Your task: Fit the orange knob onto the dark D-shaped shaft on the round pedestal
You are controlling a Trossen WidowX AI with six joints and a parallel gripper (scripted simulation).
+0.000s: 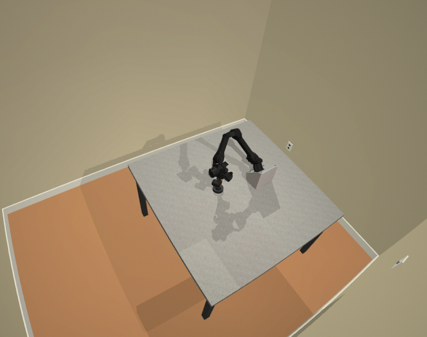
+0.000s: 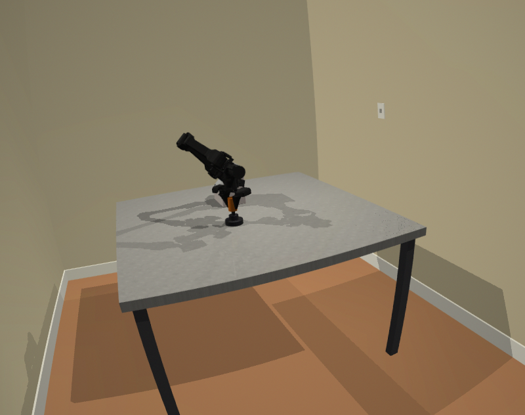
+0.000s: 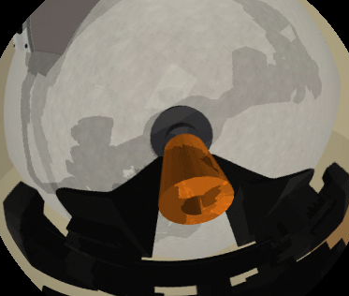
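Now: gripper tip 20 mm below the orange knob. Round my gripper tip: dark round pedestal: 40 mm below.
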